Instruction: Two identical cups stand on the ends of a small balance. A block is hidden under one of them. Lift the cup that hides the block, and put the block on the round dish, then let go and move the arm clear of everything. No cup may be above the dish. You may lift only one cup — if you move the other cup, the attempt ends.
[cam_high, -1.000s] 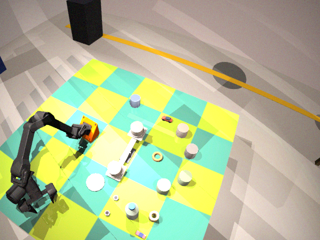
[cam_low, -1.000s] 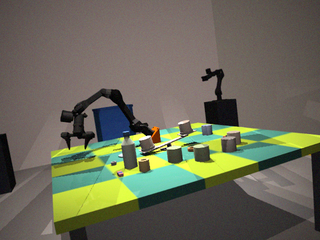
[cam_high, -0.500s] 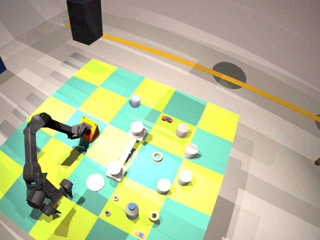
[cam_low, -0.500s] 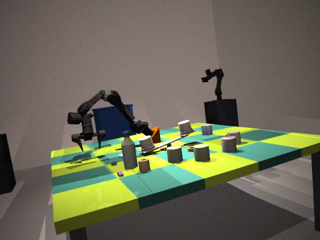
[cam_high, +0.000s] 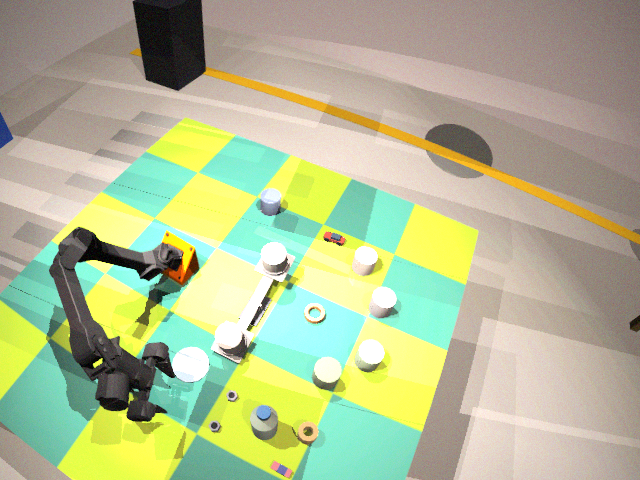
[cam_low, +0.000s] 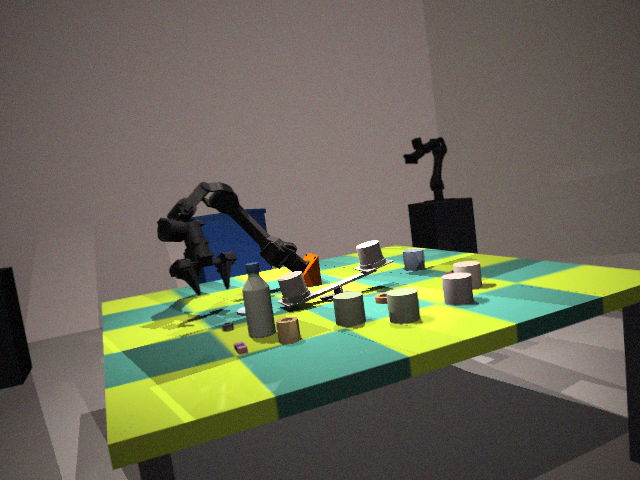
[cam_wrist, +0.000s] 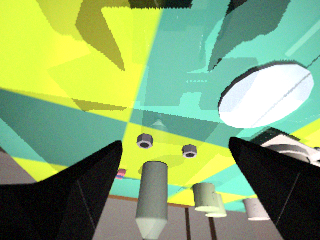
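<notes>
Now: gripper tip 22 cm to the right of the dark grey-green block, 4 cm short of it and 4 cm above it. From my gripper tip the other things lie so: blue-grey cylinder (69 cm to the left, 14 cm behind, 4 cm below); then round dish (11 cm to the left, 8 cm below, 3 cm behind); then balance beam (35 cm to the left, 4 cm below, 3 cm ahead).
</notes>
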